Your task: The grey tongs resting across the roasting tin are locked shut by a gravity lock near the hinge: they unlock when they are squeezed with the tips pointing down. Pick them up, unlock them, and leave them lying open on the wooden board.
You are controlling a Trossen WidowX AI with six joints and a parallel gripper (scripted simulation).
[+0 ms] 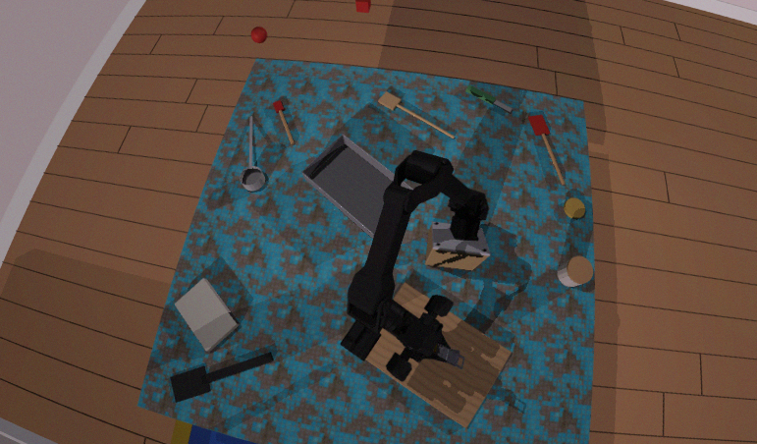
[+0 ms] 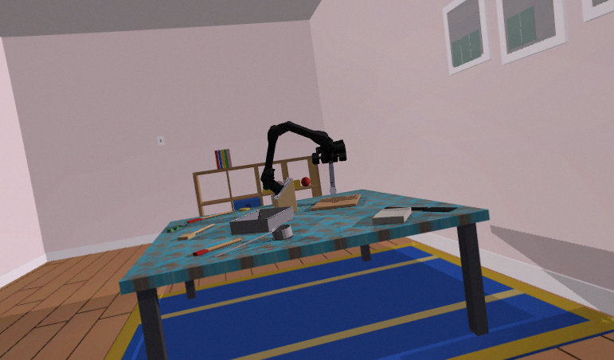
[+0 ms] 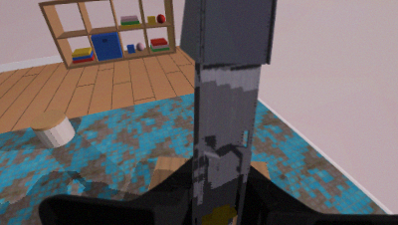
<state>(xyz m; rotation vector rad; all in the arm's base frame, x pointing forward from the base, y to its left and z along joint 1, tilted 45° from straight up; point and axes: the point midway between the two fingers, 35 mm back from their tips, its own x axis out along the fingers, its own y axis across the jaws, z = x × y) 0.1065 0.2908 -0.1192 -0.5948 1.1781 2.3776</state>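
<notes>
Now: the yellow lock piece 3 cm ahead of my gripper tip, 2 cm to the right of it and 1 cm above it. From my gripper tip the other things lie so: grey roasting tin (23 cm ahead, 49 cm to the right, 21 cm below); then wooden board (23 cm below); then black turner (62 cm ahead, 10 cm to the left, 24 cm below).
</notes>
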